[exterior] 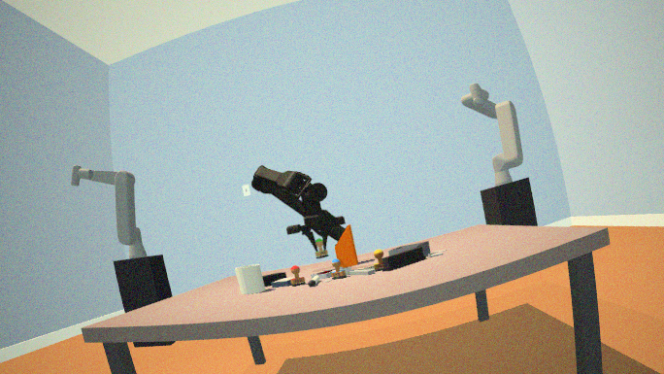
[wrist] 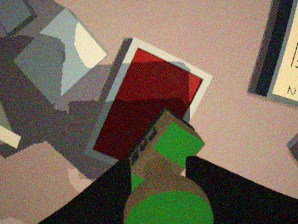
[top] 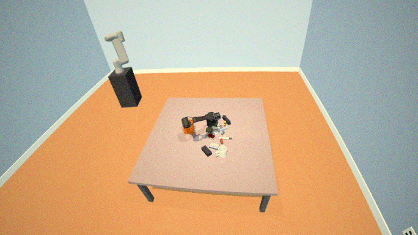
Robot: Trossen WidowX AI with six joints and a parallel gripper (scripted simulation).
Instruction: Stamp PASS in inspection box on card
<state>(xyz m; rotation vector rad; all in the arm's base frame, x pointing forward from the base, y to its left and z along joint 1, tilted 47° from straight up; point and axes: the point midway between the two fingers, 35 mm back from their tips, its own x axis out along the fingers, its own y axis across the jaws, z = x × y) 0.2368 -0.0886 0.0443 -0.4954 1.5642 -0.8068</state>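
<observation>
My gripper tip is 8 cm above the red ink pad. Also, from my gripper tip: blue-knob stamp (13 cm ahead, 3 cm to the left, 7 cm below); red-knob stamp (10 cm ahead, 9 cm to the right, 7 cm below); green-knob stamp (right at my gripper tip).
</observation>
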